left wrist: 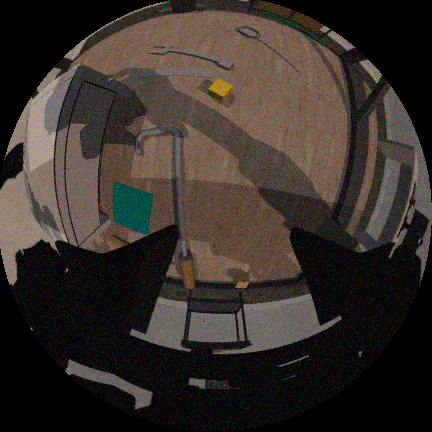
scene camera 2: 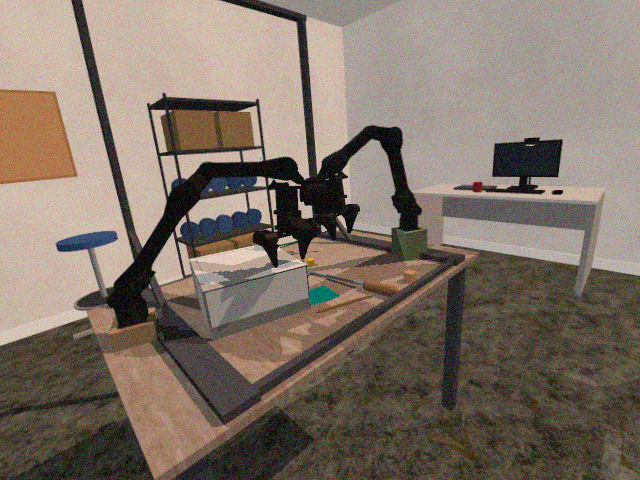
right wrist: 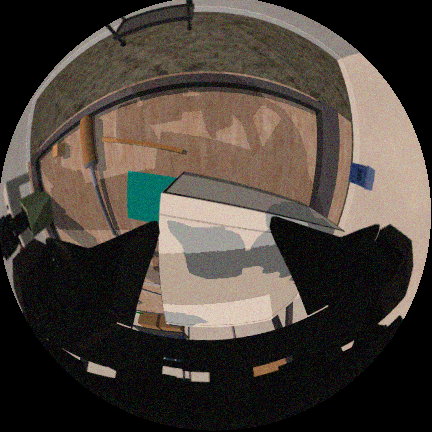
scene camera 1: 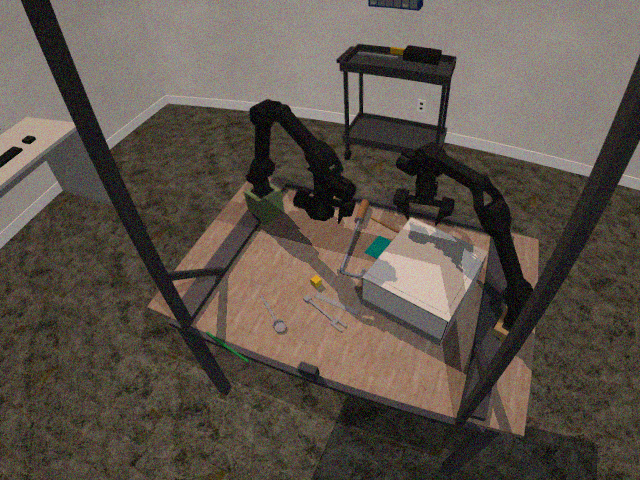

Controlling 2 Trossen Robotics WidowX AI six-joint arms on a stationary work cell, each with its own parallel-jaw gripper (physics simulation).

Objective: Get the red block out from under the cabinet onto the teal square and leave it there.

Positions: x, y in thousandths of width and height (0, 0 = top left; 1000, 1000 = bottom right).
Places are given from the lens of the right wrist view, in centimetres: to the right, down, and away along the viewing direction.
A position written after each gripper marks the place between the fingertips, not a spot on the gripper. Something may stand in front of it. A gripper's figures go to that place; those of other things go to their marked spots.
right gripper (right wrist: 497, 520): 0, 1, 10
hooked rod (right wrist: 198, 291): -24, -17, 12
teal square (right wrist: 332, 439): -13, -4, 22
The marked spots on the teal square and the hooked rod are 19 cm apart.
